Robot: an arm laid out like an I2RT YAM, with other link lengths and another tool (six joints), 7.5 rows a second.
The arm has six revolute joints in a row. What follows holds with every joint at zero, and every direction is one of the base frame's. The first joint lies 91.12 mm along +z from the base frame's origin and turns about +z. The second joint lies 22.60 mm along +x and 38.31 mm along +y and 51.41 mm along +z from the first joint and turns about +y. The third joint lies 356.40 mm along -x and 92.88 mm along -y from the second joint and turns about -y. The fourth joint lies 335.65 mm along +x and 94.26 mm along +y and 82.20 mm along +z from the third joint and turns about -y. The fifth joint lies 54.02 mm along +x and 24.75 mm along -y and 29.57 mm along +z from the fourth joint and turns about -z. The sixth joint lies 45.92 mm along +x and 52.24 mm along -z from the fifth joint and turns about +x. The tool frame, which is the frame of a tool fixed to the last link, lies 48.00 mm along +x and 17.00 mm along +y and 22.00 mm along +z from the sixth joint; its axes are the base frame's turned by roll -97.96, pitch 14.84 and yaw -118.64 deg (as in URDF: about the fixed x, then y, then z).
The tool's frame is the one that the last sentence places.
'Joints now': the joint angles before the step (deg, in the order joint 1, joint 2, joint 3, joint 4, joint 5, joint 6). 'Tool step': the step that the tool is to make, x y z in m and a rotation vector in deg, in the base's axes. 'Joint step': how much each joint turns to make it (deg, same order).
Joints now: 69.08, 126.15, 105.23, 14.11, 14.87, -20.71
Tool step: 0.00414, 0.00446, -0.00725, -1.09, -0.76, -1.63
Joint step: 0.04, 1.22, 1.05, -0.32, 1.79, -0.92
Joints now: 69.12, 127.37, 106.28, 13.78, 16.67, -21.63
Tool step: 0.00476, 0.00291, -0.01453, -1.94, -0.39, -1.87
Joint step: -0.02, 1.25, 0.29, -0.46, 1.98, -0.83
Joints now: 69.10, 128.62, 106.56, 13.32, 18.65, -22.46
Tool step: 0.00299, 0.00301, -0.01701, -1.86, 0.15, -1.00
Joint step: 0.00, 1.29, 0.02, -0.41, 1.07, -0.37
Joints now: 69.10, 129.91, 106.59, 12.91, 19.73, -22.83
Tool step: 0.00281, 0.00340, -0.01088, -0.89, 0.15, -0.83
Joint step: 0.00, 1.18, 0.52, -0.22, 0.85, -0.02
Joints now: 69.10, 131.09, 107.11, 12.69, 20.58, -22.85
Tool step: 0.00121, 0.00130, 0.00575, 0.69, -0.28, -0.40
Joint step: 0.00, 0.11, 0.83, 0.00, 0.40, 0.07
